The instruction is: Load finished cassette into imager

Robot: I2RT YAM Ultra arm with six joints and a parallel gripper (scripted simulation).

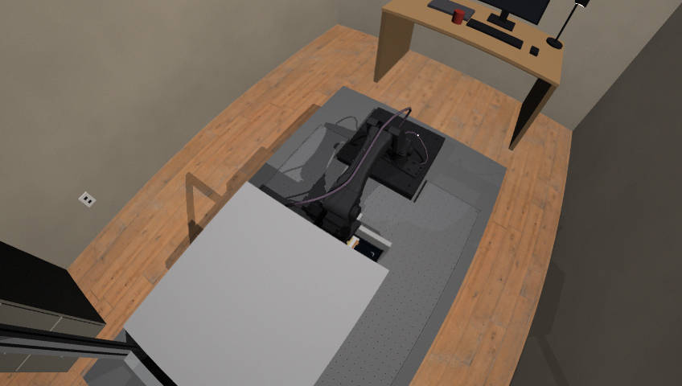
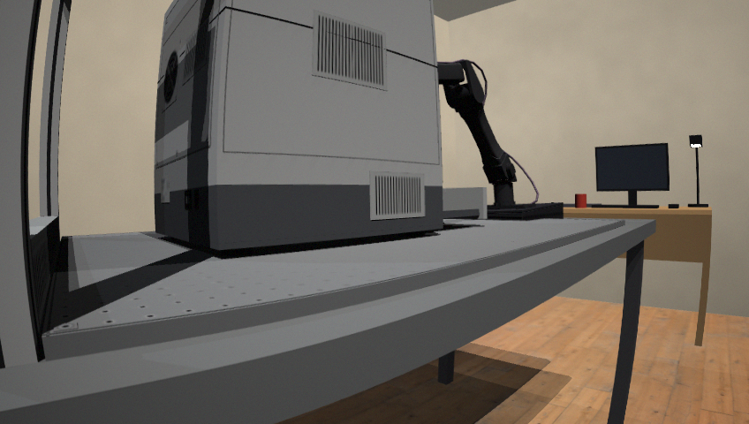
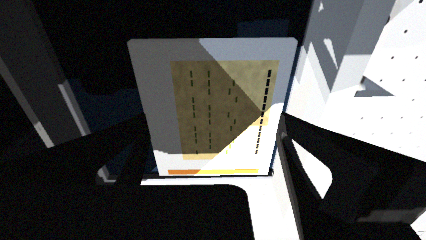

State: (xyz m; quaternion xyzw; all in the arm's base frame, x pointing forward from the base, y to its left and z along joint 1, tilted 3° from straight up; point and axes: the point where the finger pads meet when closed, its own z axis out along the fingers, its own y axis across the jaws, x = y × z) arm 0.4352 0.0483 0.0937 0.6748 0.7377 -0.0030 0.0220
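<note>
Right now the finished cassette is right at my hand. Round my hand: drawer: 30 mm ahead, 50 mm below.
</note>
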